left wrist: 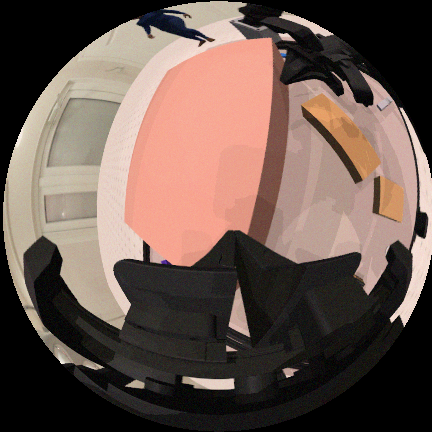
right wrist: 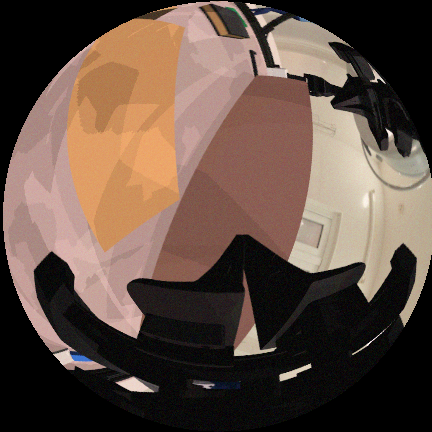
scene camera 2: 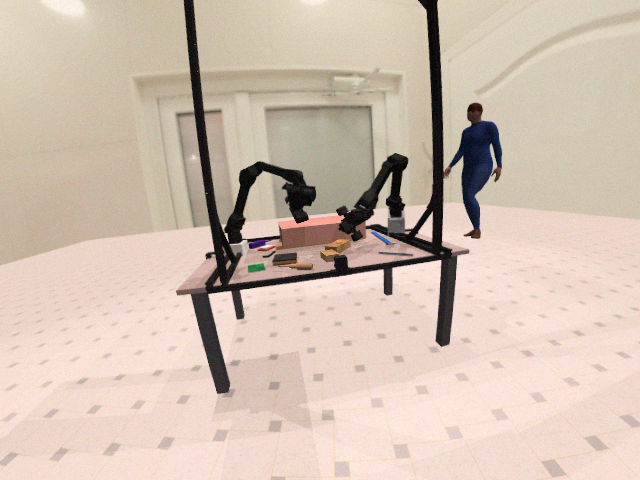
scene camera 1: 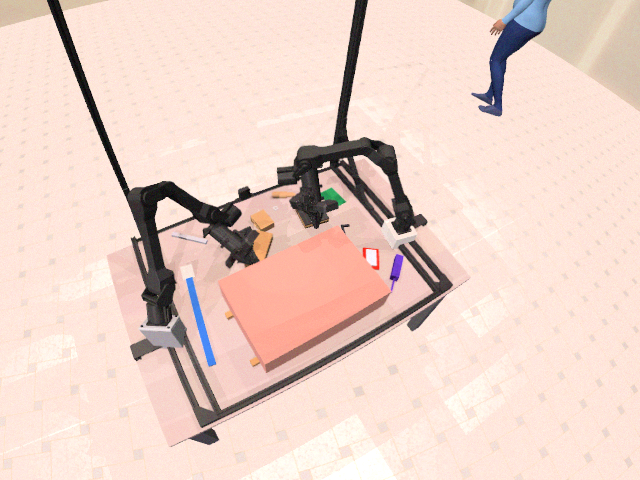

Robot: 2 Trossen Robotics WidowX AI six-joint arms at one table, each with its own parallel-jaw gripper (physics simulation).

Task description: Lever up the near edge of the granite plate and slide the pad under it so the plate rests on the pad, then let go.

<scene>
My left gripper (scene camera 1: 316, 228) is shut, with nothing in its grasp. Also in view: a pad (right wrist: 228, 26). My right gripper (scene camera 1: 261, 265) is shut and touches a granite plate (scene camera 1: 286, 304).
</scene>
